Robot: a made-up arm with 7 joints. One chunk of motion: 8 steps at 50 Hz.
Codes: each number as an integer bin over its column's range. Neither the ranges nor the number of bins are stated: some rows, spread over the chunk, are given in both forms.
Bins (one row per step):
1: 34 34 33 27 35 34 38
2: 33 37 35 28 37 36 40
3: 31 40 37 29 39 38 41
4: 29 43 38 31 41 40 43
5: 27 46 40 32 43 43 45
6: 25 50 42 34 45 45 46
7: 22 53 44 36 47 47 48
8: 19 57 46 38 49 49 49
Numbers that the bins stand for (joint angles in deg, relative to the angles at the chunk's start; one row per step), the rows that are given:
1: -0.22 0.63 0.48 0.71 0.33 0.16 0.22
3: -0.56 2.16 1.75 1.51 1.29 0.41 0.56
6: -1.22 4.70 3.33 3.49 2.71 0.86 1.11
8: -1.89 6.48 4.60 5.08 3.67 1.11 1.44
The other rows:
2: -0.33 1.40 1.11 1.11 0.81 0.29 0.44
4: -0.78 2.92 2.06 2.30 1.76 0.54 0.78
5: -1.00 3.68 2.70 2.70 2.24 0.73 1.00
7: -1.56 5.46 3.97 4.29 3.19 0.98 1.33

